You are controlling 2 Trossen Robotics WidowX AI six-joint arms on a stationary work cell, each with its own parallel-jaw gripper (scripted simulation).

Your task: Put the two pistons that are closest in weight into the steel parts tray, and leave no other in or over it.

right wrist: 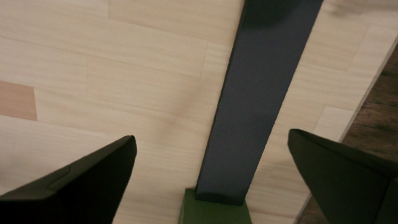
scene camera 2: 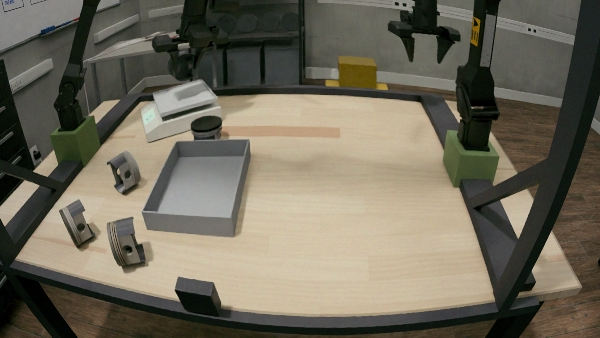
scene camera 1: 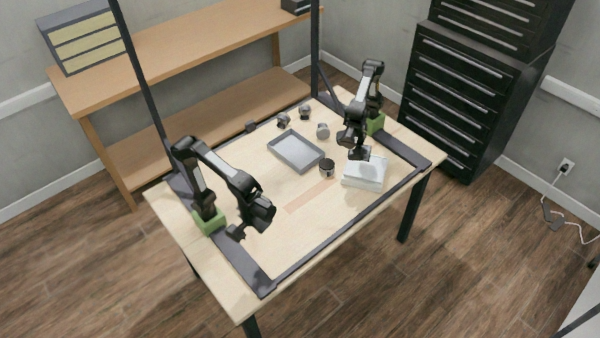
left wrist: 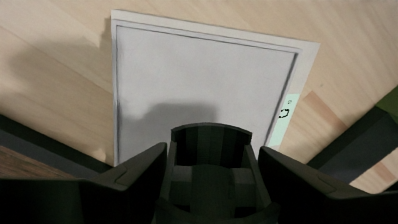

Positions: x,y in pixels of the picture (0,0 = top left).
Scene:
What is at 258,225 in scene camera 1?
The right gripper.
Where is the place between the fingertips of the right gripper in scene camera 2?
425,62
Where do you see a steel parts tray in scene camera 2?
At 199,178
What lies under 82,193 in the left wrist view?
The left gripper.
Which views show the white scale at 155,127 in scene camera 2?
Scene camera 2, scene camera 1 and the left wrist view only.

